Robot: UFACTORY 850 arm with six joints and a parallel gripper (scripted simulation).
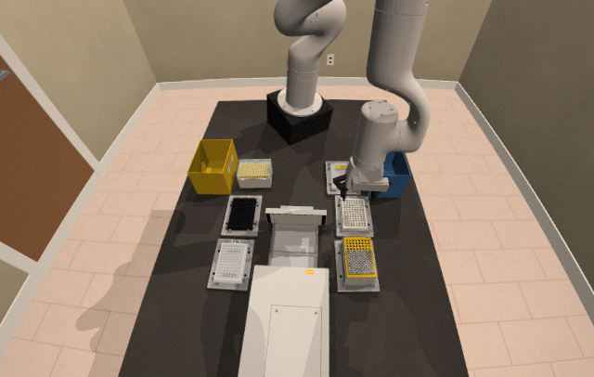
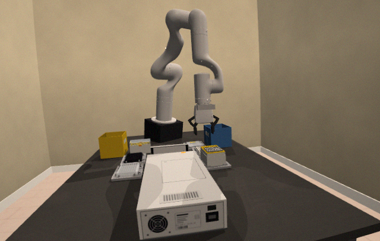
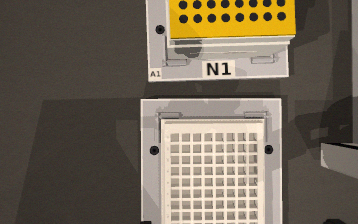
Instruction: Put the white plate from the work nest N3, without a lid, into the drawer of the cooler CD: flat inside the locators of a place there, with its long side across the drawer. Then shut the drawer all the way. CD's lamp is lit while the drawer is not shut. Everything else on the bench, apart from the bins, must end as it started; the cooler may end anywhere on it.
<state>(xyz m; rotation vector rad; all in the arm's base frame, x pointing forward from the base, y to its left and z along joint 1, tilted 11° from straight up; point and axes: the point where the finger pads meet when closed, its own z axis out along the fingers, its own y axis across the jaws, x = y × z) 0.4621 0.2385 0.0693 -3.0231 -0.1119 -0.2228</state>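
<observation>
Now: hand 10 cm above the white well plate. The rest, counted from my hand: nest 11 cm below; yellow tip box 17 cm ahead, 6 cm below; blue bin 19 cm behind, 11 cm to the left, 8 cm below.
</observation>
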